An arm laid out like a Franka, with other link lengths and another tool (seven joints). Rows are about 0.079 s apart.
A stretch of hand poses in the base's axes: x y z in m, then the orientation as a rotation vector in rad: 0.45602 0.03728 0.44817 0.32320 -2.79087 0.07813; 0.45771 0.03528 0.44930 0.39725 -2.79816 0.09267; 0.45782 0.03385 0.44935 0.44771 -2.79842 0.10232; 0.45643 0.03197 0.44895 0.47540 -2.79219 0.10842; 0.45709 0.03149 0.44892 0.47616 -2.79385 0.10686; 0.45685 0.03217 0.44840 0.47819 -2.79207 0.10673; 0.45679 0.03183 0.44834 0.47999 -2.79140 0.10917; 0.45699 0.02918 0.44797 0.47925 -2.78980 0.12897; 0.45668 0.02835 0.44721 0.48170 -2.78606 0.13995; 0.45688 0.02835 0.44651 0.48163 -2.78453 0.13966; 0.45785 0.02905 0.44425 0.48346 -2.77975 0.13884; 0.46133 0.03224 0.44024 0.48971 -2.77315 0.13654; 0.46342 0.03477 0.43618 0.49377 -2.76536 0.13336; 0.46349 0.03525 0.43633 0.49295 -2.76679 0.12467
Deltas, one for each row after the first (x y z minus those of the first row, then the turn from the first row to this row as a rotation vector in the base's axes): 0.00169 -0.00200 0.00113 0.00046 -0.01563 0.05219; 0.00180 -0.00343 0.00118 0.00050 -0.02260 0.08783; 0.00041 -0.00531 0.00078 -0.00075 -0.02060 0.10796; 0.00107 -0.00579 0.00075 0.00061 -0.02215 0.10816; 0.00083 -0.00511 0.00023 0.00075 -0.02065 0.10968; 0.00077 -0.00545 0.00017 -0.00075 -0.02050 0.11125; 0.00097 -0.00810 -0.00020 -0.01449 -0.02113 0.11315; 0.00066 -0.00893 -0.00096 -0.02208 -0.01911 0.11641; 0.00086 -0.00893 -0.00166 -0.02209 -0.01757 0.11646; 0.00183 -0.00823 -0.00392 -0.02189 -0.01302 0.11803; 0.00531 -0.00504 -0.00793 -0.02031 -0.00710 0.12263; 0.00740 -0.00251 -0.01199 -0.01857 0.00038 0.12574; 0.00747 -0.00203 -0.01184 -0.01257 0.00013 0.12404
